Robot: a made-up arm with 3 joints. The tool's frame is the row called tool.
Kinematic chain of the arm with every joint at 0, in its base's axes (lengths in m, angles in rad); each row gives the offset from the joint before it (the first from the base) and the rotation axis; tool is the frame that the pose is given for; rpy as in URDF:
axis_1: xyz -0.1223 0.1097 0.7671 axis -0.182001 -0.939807 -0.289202
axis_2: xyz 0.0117 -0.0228 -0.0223 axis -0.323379 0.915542 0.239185
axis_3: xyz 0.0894 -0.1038 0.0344 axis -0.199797 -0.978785 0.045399
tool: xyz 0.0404 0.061 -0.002 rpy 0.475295 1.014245 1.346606
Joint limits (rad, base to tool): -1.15..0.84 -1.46..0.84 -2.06..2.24
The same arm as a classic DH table. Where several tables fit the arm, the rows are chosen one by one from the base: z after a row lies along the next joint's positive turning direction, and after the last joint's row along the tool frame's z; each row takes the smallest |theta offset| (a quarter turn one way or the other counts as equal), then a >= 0, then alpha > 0; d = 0 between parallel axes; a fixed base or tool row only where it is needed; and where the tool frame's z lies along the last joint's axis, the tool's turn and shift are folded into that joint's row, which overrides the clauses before.
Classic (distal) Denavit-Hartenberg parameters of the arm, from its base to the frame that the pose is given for. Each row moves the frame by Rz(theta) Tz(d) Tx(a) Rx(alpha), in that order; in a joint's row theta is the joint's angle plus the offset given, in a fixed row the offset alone. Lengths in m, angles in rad.
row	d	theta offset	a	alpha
base (fixed)	0.7416	-0.1913	-0.1409	1.8642
axis_1	-0.0897	-1.5440	0.0159	2.6275
axis_2	-0.1713	0.6210	-0.0792	-2.5333
axis_3	-0.0770	1.3199	0.0192	-2.3778
tool (fixed)	0.0283	0.9588	0.0000	0.0000
Joint limits (rad, base to tool): -1.1500..0.8400 -1.4600..0.8400 -2.0600..2.2400

